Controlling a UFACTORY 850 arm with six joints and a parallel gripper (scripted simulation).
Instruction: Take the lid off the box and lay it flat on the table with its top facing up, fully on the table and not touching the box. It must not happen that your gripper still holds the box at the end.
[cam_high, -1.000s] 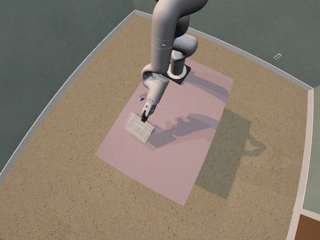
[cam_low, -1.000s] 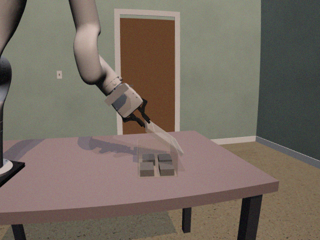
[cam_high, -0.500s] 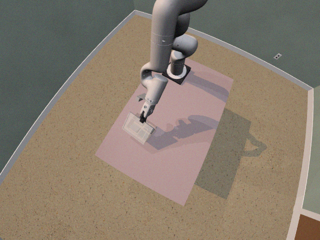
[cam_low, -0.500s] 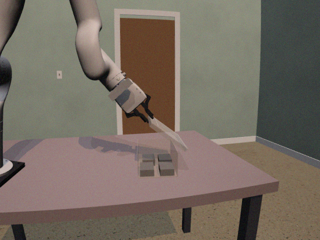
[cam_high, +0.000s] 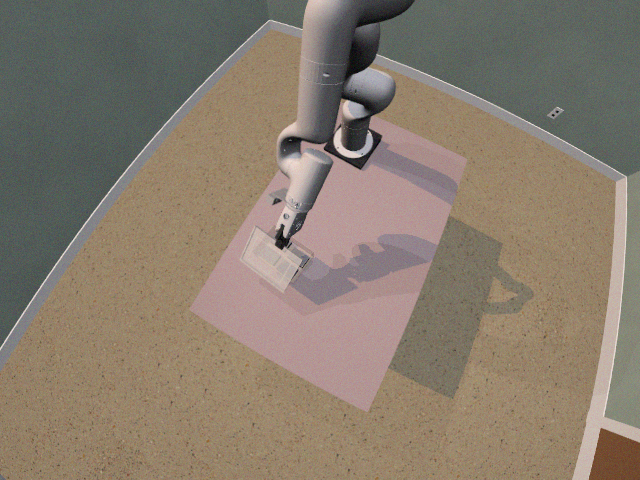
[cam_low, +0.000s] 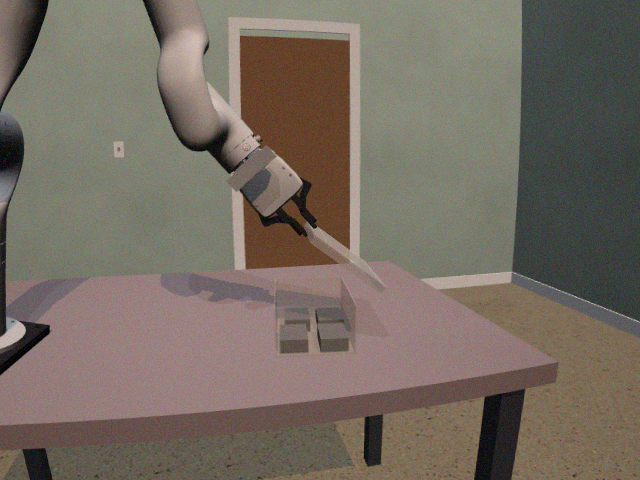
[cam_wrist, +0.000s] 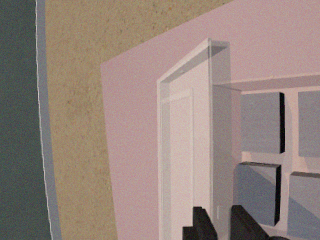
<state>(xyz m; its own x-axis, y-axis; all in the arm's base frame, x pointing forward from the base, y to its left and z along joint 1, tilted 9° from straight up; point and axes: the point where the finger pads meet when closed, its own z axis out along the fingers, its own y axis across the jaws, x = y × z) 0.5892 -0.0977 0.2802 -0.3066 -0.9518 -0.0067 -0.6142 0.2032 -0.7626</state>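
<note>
My hand is 60 mm short of the see-through lid, 30 mm to the left of it and 50 mm above it. From my hand the other things lie so: clear plastic box 10 mm ahead, 20 mm to the right, 180 mm below.
</note>
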